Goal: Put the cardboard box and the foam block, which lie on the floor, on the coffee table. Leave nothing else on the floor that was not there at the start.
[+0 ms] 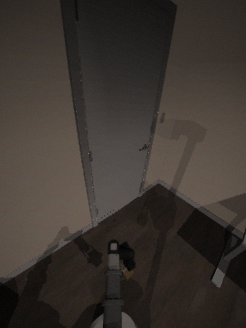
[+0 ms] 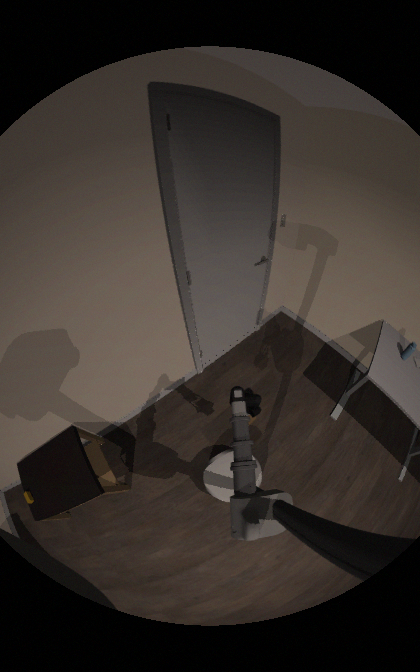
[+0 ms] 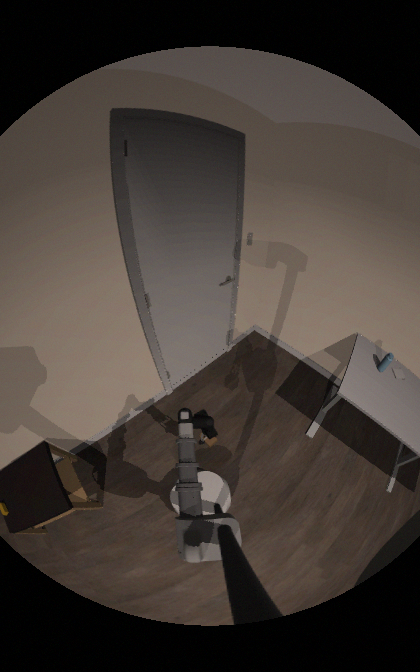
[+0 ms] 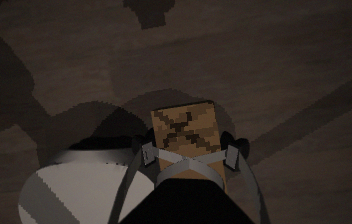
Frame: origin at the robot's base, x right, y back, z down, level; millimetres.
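Seen in the pictures: gripper, fingertip midpoint: (image 1: 125, 271) (image 4: 189, 142); robot's base, link origin: (image 2: 231, 474).
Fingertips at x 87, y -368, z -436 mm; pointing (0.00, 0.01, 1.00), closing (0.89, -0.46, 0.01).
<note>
Offsets run from my fingertips to a thing's middle. "*": to the spot under its first point. Level surfaces: height alone.
The cardboard box {dz -23, dx +0, dy +0 mm} (image 1: 128, 274) (image 3: 210, 441) (image 4: 185, 122) is brown with dark shadow patches. My gripper (image 1: 126, 267) (image 3: 204, 434) (image 4: 189, 142) is shut on it, one fingertip at each side, and holds it above the floor at the end of the arm. A low dark-topped table with a wooden frame, apparently the coffee table {dz +14 mm} (image 2: 60, 475) (image 3: 35, 487), stands at the lower left. A small yellow block {dz -9, dx -1670, dy +910 mm} (image 2: 29, 497) (image 3: 4, 508) lies near its outer edge; I cannot tell whether it is the foam block.
My white round base (image 2: 217, 482) (image 3: 215, 492) (image 4: 90, 182) is close to the held box. A white table (image 2: 390, 385) (image 3: 365, 382) with a blue bottle {dz -339, dx +1329, dy -111 mm} (image 2: 408, 351) (image 3: 385, 362) stands at the right. A grey door {* dz -968, dx -57, dy -811 mm} (image 1: 120, 100) (image 2: 225, 210) (image 3: 185, 225) and walls stand ahead.
</note>
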